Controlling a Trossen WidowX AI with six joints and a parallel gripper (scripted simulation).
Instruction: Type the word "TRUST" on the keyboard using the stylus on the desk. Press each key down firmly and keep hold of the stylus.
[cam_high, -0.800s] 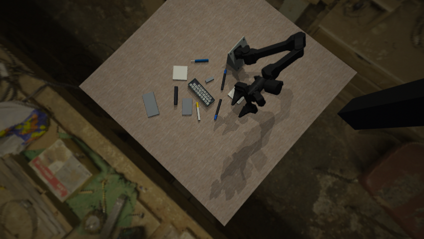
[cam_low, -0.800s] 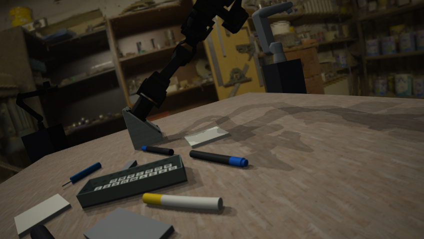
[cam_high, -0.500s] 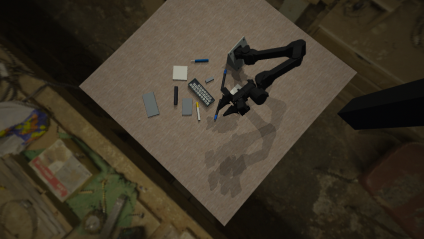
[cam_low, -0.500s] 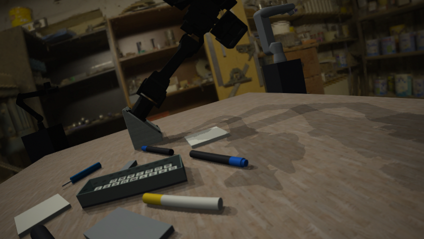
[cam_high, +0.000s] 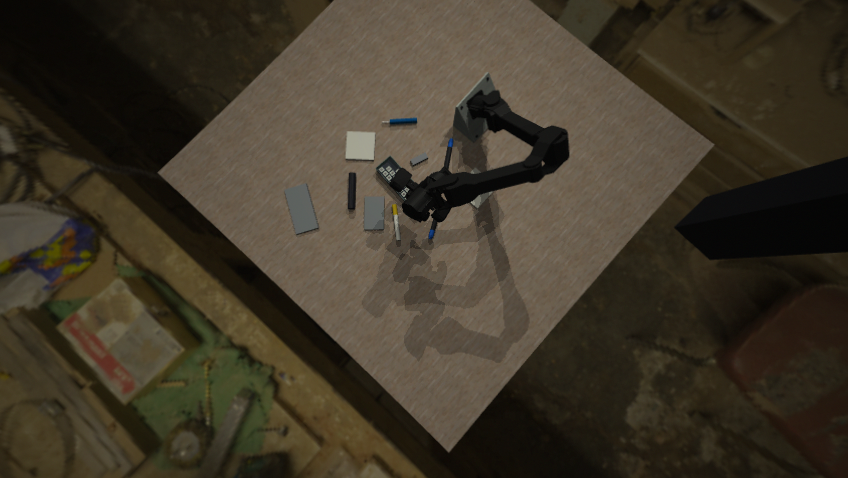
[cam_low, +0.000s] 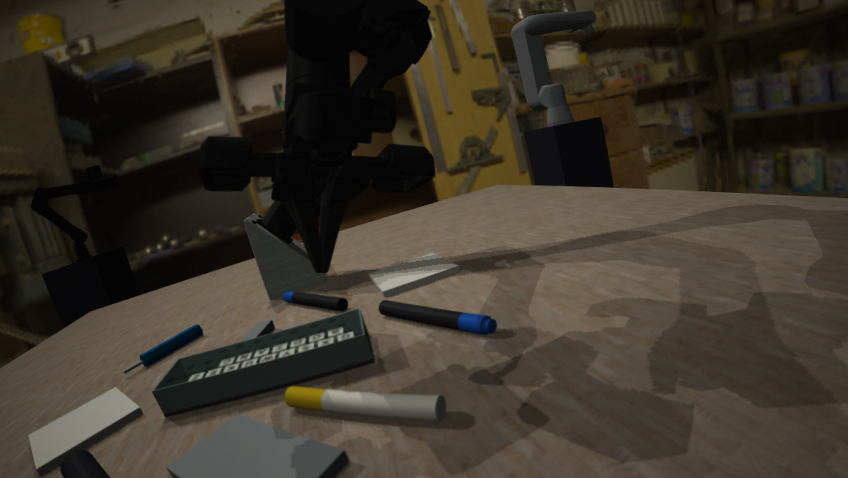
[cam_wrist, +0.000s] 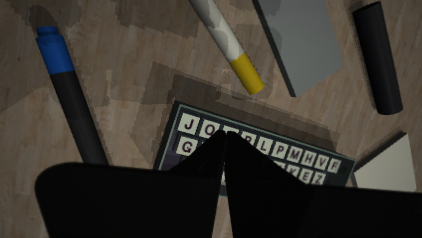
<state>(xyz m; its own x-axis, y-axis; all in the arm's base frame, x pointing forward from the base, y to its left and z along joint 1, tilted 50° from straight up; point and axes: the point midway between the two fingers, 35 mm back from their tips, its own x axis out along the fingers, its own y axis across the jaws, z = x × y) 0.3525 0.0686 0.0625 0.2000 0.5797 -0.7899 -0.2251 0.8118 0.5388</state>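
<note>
Now: gripper tip 260 mm to the left of the blue stylus, 160 mm past it and 80 mm above it. Round my gripper tip: yellow-capped marker 80 mm below, 70 mm ahead, 10 mm to the right.
</note>
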